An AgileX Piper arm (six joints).
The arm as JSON. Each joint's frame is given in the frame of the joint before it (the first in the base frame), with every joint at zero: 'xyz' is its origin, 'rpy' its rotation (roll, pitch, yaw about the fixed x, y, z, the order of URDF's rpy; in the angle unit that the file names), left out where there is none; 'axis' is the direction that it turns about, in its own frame. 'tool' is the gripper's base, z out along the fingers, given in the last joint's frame.
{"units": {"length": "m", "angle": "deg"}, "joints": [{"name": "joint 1", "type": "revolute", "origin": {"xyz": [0.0, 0.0, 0.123]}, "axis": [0.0, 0.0, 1.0]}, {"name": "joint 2", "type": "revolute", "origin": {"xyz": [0.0, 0.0, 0.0]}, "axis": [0.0, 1.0, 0.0]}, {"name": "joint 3", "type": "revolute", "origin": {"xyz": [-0.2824, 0.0, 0.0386]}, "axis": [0.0, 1.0, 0.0]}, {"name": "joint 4", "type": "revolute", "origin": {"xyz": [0.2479, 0.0, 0.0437]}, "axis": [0.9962, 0.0, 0.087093]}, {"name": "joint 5", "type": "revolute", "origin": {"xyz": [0.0, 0.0, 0.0]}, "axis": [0.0, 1.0, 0.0]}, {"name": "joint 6", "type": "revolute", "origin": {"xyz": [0.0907, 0.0, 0.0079]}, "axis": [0.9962, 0.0, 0.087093]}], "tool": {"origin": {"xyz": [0.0, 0.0, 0.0], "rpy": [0.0, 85.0, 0.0]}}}
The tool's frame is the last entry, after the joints.
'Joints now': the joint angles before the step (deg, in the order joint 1, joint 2, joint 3, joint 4, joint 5, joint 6). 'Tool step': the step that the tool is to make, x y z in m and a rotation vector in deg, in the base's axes. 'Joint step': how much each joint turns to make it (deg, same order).
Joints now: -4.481 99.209 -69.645 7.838 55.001 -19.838
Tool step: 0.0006 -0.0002 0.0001 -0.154 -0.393 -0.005
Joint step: 0.007 -0.003 0.003 -0.111 -0.409 0.008
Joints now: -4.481 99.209 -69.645 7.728 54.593 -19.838
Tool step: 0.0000 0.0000 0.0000 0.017 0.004 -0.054
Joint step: -0.002 0.000 0.000 0.008 -0.001 0.050
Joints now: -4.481 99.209 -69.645 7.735 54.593 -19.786
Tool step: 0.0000 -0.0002 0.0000 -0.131 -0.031 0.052
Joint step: -0.003 -0.008 0.009 -0.138 -0.042 -0.003
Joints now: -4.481 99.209 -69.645 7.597 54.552 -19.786
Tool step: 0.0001 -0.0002 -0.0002 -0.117 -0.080 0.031
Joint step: -0.005 0.011 0.036 -0.112 -0.136 -0.006
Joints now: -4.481 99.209 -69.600 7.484 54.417 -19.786
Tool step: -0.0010 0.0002 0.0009 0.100 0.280 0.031
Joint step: -0.002 -0.172 -0.003 0.058 0.466 -0.001
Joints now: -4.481 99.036 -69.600 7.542 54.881 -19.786
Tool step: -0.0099 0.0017 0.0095 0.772 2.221 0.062
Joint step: -0.004 -1.871 0.081 0.357 4.068 0.298
